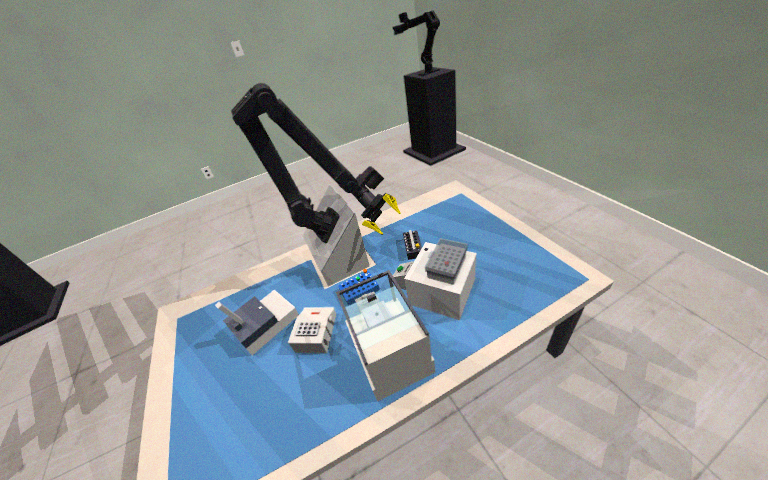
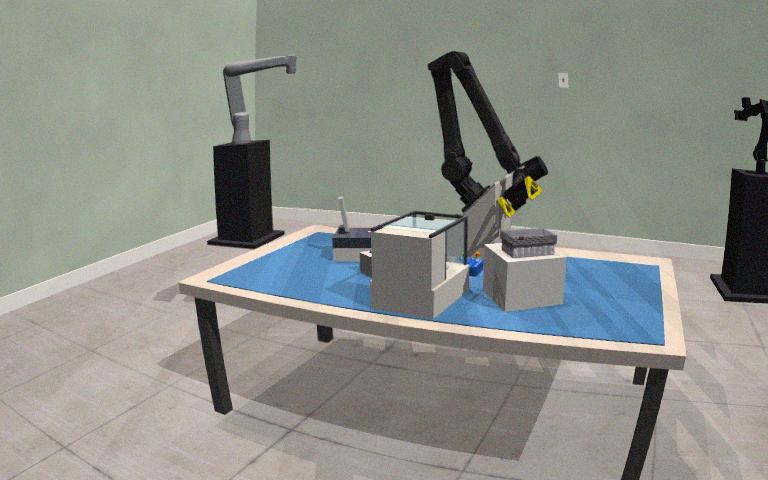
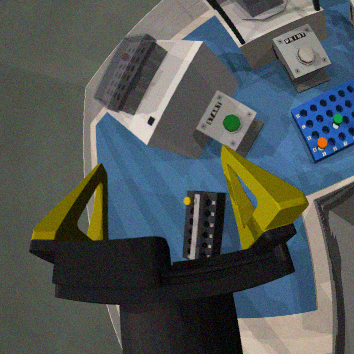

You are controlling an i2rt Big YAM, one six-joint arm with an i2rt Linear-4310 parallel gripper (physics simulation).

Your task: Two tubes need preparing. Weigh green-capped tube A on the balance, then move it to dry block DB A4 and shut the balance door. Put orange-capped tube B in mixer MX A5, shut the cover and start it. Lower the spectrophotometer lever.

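Note:
Green-capped tube A (image 1: 357, 277) (image 3: 338, 119) and orange-capped tube B (image 1: 365, 271) (image 2: 477, 254) (image 3: 322, 142) stand in the blue rack (image 2: 473, 269) (image 3: 328, 154). My gripper (image 1: 390, 223) (image 2: 519, 207) (image 3: 161, 158) is open and empty, high above the table's back side, away from both tubes. The glass-walled balance (image 1: 396, 356) (image 2: 399, 271) stands before the rack; its door state is unclear. The mixer (image 1: 438, 297) (image 2: 526, 280) (image 3: 195, 90) has a translucent cover (image 1: 447, 257) over its block. The dry block (image 1: 325, 342) is left of the balance. The spectrophotometer (image 1: 257, 325) has its lever (image 1: 227, 313) (image 2: 342, 212) raised.
A black strip rack (image 1: 411, 243) (image 3: 217, 220) with a yellow-capped tube (image 3: 187, 200) lies behind the mixer. The START button box (image 3: 212, 132) stands beside the mixer, and the PRINT button box (image 3: 287, 45) beside the balance. The balance's glass walls and the mixer stand tall near the rack.

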